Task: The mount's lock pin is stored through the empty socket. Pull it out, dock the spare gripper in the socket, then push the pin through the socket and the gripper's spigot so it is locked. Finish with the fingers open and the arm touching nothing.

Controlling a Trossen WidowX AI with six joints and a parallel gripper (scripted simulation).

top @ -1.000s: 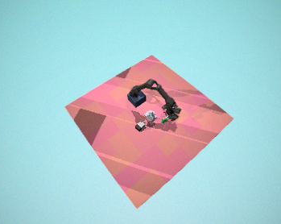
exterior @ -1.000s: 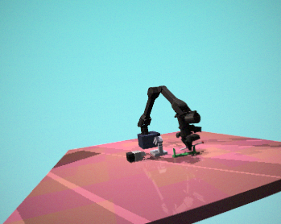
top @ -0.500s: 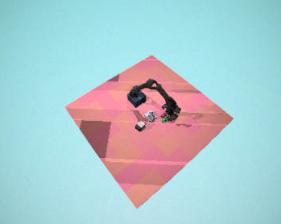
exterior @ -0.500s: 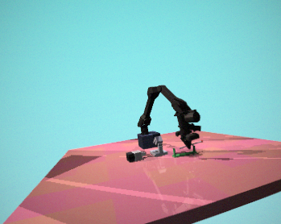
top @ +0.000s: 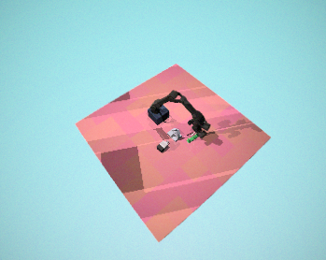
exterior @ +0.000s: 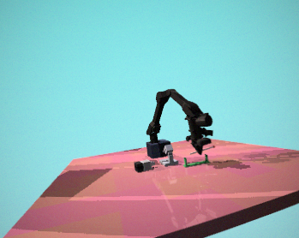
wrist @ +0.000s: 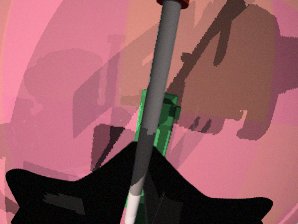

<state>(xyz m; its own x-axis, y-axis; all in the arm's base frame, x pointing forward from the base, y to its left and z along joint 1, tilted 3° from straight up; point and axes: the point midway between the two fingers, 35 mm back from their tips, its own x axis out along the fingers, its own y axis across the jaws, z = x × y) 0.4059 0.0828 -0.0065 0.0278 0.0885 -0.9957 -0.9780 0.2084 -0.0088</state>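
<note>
My gripper tip is 30 mm to the left of the green rest and 20 mm above it. Round my gripper tip: spare gripper (270 mm to the right, 140 mm behind, 20 mm below); grey mount (130 mm to the right, 130 mm behind, 10 mm above).
</note>
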